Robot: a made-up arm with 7 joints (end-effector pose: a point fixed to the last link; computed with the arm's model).
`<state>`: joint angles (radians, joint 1 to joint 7).
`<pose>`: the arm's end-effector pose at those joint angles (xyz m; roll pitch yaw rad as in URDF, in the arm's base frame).
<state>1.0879 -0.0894 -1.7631 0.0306 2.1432 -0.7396 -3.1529</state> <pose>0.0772 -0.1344 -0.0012 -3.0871 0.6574 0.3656</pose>
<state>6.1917 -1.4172 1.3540 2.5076 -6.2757 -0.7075 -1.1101</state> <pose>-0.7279 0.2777 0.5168 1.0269 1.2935 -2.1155</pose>
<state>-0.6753 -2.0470 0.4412 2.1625 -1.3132 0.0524 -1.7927</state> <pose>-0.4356 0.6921 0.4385 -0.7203 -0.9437 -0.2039</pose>
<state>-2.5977 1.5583 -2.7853 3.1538 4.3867 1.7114 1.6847</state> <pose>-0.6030 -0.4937 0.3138 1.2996 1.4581 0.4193</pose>
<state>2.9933 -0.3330 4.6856 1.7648 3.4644 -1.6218 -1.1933</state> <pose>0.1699 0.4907 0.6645 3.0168 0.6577 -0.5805</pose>
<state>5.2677 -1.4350 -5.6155 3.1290 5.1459 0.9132 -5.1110</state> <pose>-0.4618 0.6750 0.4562 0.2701 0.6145 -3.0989</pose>
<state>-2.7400 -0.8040 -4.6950 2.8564 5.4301 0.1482 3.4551</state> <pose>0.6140 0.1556 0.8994 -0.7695 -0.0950 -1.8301</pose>
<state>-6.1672 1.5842 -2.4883 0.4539 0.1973 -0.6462 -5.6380</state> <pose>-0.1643 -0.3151 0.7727 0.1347 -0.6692 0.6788</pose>
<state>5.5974 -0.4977 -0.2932 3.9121 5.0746 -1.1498 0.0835</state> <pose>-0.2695 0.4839 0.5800 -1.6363 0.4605 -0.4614</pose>
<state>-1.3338 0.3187 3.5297 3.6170 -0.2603 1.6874 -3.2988</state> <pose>0.1981 -0.3695 0.9520 -0.0986 0.9082 1.8181</pose>
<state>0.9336 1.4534 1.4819 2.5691 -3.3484 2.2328 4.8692</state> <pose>0.3101 0.7047 0.4482 1.0295 1.0966 0.3115</pose>
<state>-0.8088 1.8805 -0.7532 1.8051 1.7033 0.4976 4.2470</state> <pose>-0.1329 -0.5287 -0.2298 2.9575 0.1451 -0.2902</pose>
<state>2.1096 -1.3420 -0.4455 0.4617 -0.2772 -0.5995 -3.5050</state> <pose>0.0093 0.3662 0.7676 -0.1364 0.7830 1.5907</pose>
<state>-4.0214 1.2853 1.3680 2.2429 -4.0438 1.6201 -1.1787</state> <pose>-0.7572 0.2456 0.5306 0.1940 0.2674 1.9789</pose>
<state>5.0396 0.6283 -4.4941 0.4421 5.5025 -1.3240 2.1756</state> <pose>0.3264 0.3497 0.3188 -0.8660 0.5742 0.0258</pose>
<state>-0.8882 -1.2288 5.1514 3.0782 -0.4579 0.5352 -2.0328</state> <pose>-0.4788 0.6217 0.6290 1.1255 -0.8304 -1.4971</pose>
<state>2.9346 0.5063 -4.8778 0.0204 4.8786 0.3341 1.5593</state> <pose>0.1584 -0.2489 -0.0210 -2.9892 0.1390 -2.0683</pose>
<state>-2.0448 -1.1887 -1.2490 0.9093 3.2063 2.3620 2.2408</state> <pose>-0.5262 0.2509 0.5479 -1.2211 -0.5556 -0.7784</pose>
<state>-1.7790 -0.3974 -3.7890 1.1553 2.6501 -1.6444 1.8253</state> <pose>0.4052 0.2972 0.2583 -2.2989 0.7777 2.5120</pose>
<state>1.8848 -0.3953 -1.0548 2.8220 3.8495 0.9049 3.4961</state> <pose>0.2050 -0.2193 1.1432 -0.0448 1.0783 -1.3896</pose>
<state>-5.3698 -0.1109 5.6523 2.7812 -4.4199 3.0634 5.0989</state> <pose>0.0300 0.0343 1.0250 3.0270 -0.3046 -2.9331</pose>
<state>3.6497 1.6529 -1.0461 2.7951 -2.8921 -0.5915 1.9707</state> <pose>-0.7178 -0.1763 0.1523 2.2867 0.5420 -1.4793</pose>
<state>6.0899 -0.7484 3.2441 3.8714 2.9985 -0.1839 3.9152</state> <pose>-0.1452 0.0770 1.0409 -0.1950 -0.1022 0.5292</pose>
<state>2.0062 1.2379 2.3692 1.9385 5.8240 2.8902 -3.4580</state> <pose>-0.4469 0.0950 0.7882 2.5192 0.0327 1.4961</pose>
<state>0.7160 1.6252 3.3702 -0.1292 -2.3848 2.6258 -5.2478</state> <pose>-0.2388 -0.1804 0.5764 -0.6338 -0.9217 -1.4212</pose>
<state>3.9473 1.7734 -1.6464 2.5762 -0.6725 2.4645 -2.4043</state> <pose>-0.6627 -0.2555 0.3096 -0.2645 0.9439 0.4427</pose>
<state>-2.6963 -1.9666 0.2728 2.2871 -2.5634 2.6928 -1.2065</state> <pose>0.6680 0.2839 0.3800 -2.4033 -0.5399 1.8674</pose>
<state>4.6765 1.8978 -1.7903 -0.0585 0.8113 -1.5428 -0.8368</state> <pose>-0.1941 0.2346 0.5444 0.1257 0.5737 -2.5579</pose>
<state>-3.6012 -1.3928 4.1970 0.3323 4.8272 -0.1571 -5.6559</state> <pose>-0.1032 0.4685 0.1732 -1.7853 -0.4045 0.8080</pose>
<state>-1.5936 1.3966 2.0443 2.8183 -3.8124 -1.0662 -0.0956</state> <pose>0.1894 -0.6773 0.5041 1.6554 0.4978 1.3275</pose>
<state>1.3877 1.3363 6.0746 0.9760 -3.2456 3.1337 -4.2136</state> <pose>0.1437 0.1974 -0.1398 0.4131 -0.0307 -2.8147</pose>
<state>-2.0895 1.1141 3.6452 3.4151 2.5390 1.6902 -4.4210</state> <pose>-0.2943 -0.6897 0.4264 -3.0088 -0.1065 2.4343</pose>
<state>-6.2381 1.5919 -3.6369 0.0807 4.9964 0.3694 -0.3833</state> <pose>-0.4173 0.0736 0.5945 1.7523 -0.3823 -1.8955</pose>
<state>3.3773 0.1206 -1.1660 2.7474 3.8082 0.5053 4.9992</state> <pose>-0.2315 0.1433 1.1523 0.1309 0.1458 1.5359</pose>
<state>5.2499 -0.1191 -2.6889 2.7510 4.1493 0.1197 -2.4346</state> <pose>-0.2590 0.1636 1.1241 -0.4155 0.2020 1.0745</pose>
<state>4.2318 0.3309 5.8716 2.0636 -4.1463 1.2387 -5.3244</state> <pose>-0.4703 -0.5300 0.7694 -0.8804 0.7849 -2.1700</pose>
